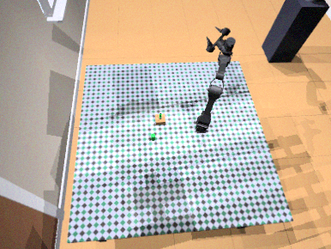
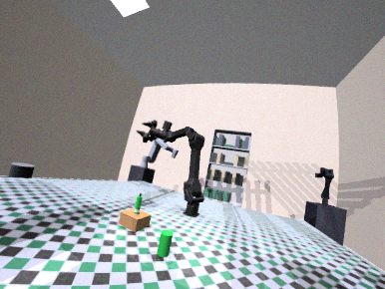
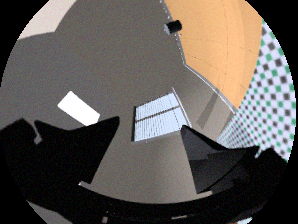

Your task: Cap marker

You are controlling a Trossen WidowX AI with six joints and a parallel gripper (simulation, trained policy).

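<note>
Right now my gripper tip is 42 cm short of the green cap, 57 cm to the right of it and 39 cm above it. Also, from my gripper tip: green marker 36 cm ahead, 43 cm to the left, 34 cm below; then tan holder block 36 cm ahead, 43 cm to the left, 39 cm below.
</note>
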